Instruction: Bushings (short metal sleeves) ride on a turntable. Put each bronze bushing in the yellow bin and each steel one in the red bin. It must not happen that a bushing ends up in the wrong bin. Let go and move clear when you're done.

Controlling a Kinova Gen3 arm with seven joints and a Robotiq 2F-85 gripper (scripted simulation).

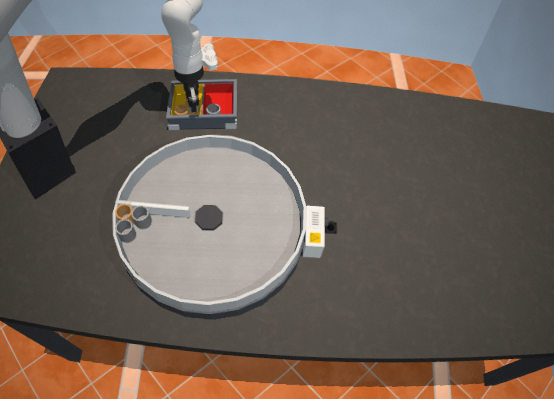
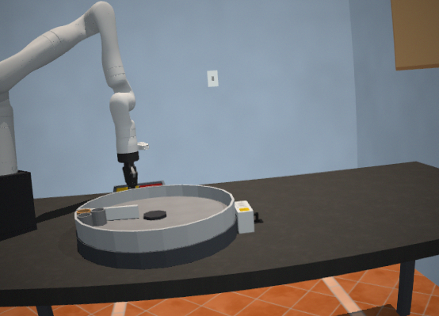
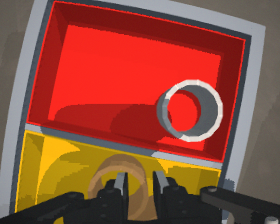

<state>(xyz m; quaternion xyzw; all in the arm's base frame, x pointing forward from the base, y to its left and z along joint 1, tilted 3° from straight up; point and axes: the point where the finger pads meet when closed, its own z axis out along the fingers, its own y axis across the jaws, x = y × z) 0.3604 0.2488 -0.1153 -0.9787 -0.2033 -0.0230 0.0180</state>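
Now: hand 2 cm short of the yellow bin, 2 cm to the right of it and 2 cm above it. Also, from my hand: turntable (12 cm ahead, 35 cm to the right, 1 cm above).
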